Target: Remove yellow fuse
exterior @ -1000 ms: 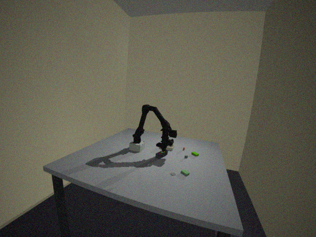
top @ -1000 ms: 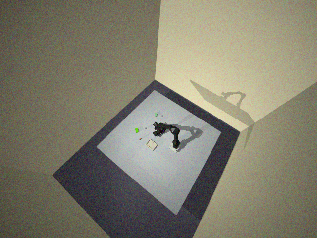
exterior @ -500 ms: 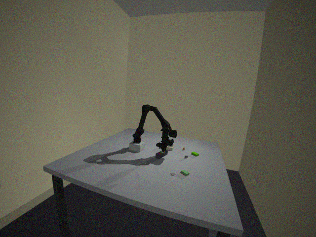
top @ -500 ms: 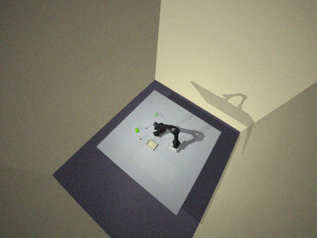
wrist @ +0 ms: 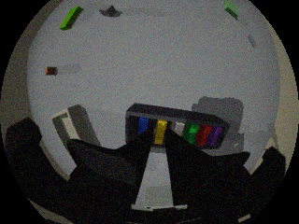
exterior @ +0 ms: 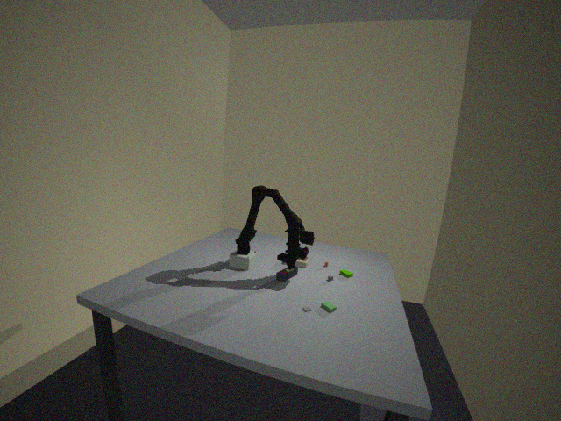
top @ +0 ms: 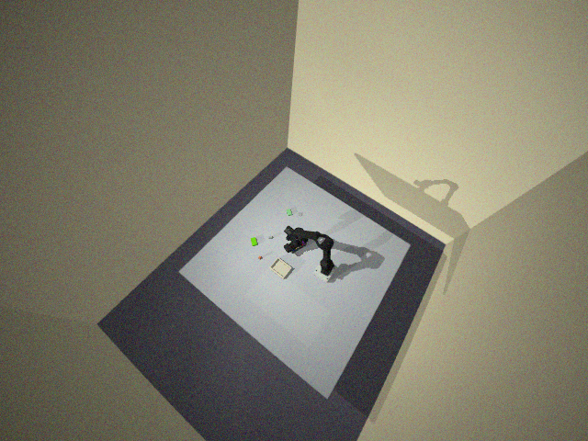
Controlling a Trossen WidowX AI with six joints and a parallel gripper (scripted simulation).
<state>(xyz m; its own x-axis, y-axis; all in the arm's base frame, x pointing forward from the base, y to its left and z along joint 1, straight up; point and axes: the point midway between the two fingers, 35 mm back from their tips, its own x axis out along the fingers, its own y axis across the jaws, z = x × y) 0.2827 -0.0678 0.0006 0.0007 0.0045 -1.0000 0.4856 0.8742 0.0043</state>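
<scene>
Now: the yellow fuse 1 cm below my gripper tip. Round my gripper tip: cream tray: 2 cm ahead, 19 cm to the left, 3 cm below.
</scene>
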